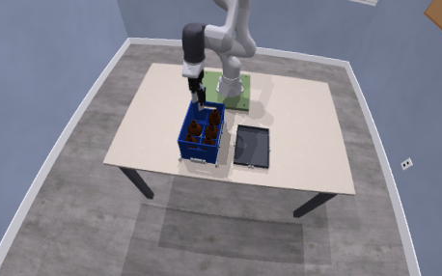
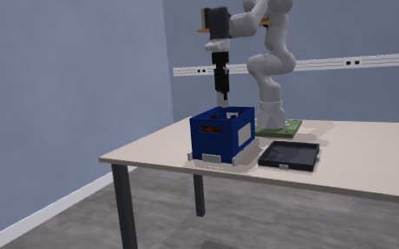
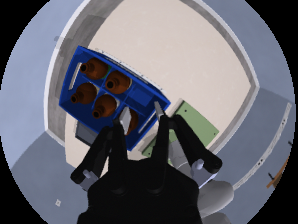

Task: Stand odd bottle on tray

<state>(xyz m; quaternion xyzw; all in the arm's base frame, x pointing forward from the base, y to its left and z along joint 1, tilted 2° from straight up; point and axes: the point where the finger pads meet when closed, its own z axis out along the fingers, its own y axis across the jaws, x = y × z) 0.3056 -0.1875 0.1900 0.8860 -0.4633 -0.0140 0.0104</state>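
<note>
Right now the bottle is 130 mm below my hand, 90 mm to the left of it and 20 mm ahead of it. Round my hand: blue crate: 130 mm below, 90 mm ahead, 30 mm to the left; then dark tray: 300 mm to the left, 200 mm below, 130 mm ahead.
</note>
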